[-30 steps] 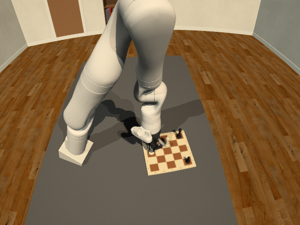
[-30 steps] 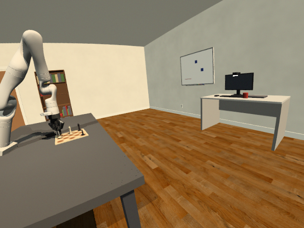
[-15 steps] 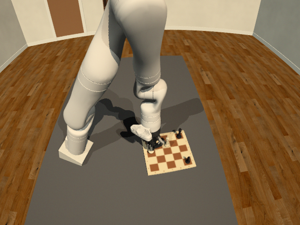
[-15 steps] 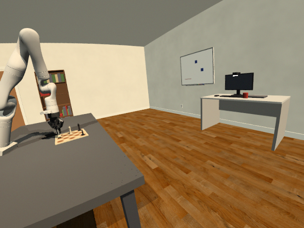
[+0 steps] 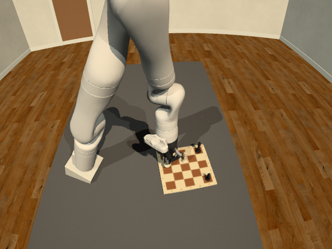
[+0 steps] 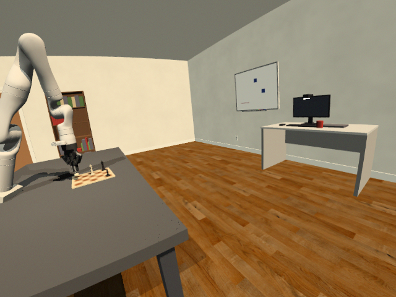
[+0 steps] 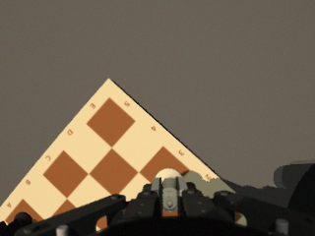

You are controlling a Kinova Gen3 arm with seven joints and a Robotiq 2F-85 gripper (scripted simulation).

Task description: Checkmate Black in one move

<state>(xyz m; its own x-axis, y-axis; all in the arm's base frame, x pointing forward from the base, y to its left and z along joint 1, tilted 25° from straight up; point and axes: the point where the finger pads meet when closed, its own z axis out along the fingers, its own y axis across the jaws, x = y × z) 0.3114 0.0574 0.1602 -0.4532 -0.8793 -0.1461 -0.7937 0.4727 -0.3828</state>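
Now: hand 13 cm short of the black king, 11 cm to the right of it and 4 cm above it. Round my hand: chessboard 8 cm ahead, 7 cm below, 2 cm to the left; then small white piece 1 cm below; then tall white piece 7 cm ahead, 5 cm to the left, 4 cm below.
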